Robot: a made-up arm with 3 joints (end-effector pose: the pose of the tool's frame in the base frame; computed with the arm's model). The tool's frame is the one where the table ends. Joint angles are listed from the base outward.
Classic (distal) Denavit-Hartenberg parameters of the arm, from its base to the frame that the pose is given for. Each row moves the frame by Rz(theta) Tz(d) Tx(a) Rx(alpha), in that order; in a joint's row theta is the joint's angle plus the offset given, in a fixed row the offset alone. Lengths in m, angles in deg.
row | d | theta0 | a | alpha
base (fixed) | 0.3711 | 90 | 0.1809 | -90
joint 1 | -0.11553 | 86.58 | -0.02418 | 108.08
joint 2 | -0.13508 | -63.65 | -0.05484 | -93.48
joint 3 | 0.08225 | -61.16 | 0.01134 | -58.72
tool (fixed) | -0.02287 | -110.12 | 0 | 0
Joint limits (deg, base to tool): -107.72..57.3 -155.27..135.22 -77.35..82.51
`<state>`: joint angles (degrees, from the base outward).
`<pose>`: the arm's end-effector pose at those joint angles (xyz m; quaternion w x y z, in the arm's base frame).
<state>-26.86 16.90 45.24</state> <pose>-0.0017 0.1043 0.3331 0.1285 -0.3238 -0.8968 0.2728</pose>
Working (the frame after each row of the table, in the pose's form):
after base (fixed): 0.0000 0.1809 0.3711 0.5000 -0.5000 -0.5000 0.5000
after joint 1: 0.1155 0.1687 0.3920 0.6609 -0.2513 0.4440 0.5503
after joint 2: 0.0356 0.0496 0.3659 0.2691 -0.8797 0.0341 0.3907
after joint 3: -0.0110 0.0950 0.3144 0.1500 0.9206 0.2482 -0.2616

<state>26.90 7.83 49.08</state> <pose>0.0031 0.0976 0.3984 0.1008 0.3900 0.6438 -0.6506</pose>
Working (the frame after each row of the table, in the pose's form):
after base (fixed): 0.0000 0.1809 0.3711 0.5000 -0.5000 -0.5000 0.5000
after joint 1: 0.1155 0.1905 0.3933 0.4759 -0.5230 0.6449 0.2901
after joint 2: 0.0305 0.0979 0.4671 0.1751 0.9287 -0.1983 -0.2597
after joint 3: -0.0055 0.0766 0.3954 0.5910 0.7511 0.0490 -0.2900

